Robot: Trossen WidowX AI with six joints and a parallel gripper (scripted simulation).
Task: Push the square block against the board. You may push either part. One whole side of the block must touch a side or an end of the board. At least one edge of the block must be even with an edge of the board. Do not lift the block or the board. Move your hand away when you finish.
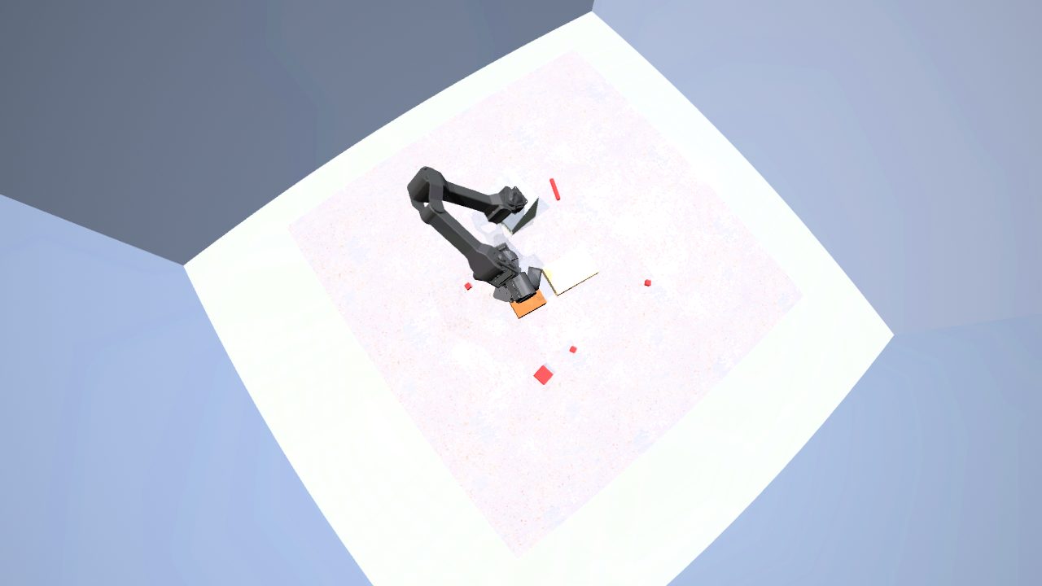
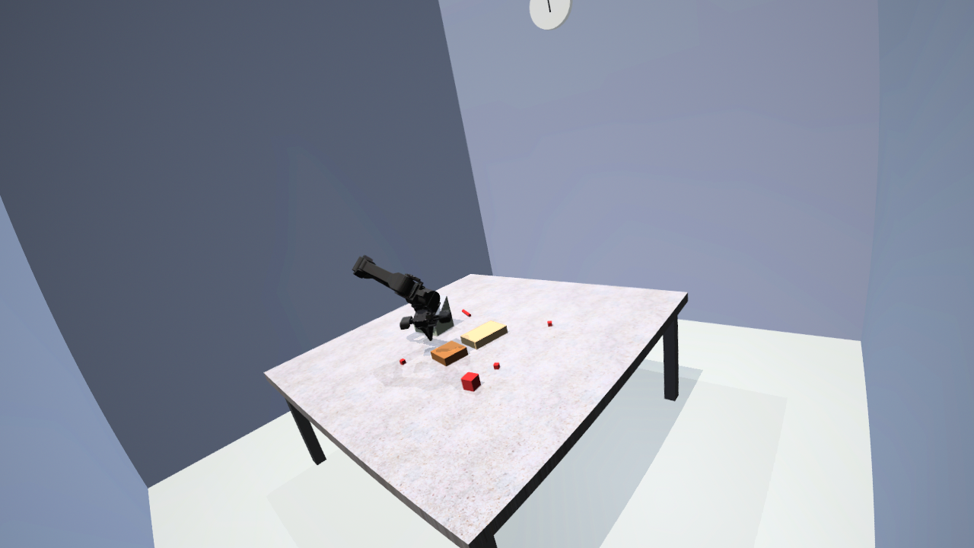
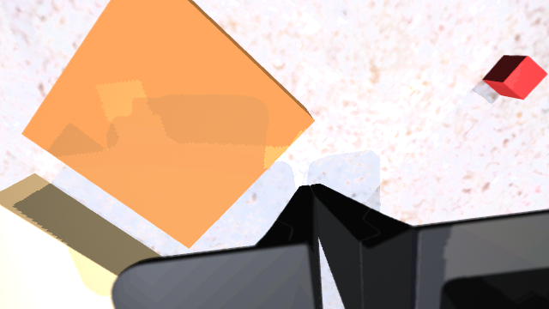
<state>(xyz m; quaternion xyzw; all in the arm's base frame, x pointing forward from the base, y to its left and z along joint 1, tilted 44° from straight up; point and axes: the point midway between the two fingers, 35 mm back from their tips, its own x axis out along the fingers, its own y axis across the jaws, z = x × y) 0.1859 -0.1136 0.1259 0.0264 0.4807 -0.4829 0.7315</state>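
Now: gripper tip 60 mm short of the orange square block, 50 mm above it and 20 mm to the right of it. From my gripper tip the other things lie so: red cube (290 mm ahead, 80 mm to the right, 50 mm below); then red stick (330 mm to the left, 180 mm behind, 60 mm below); then pale cream board (190 mm to the left, 80 mm ahead, 50 mm below).
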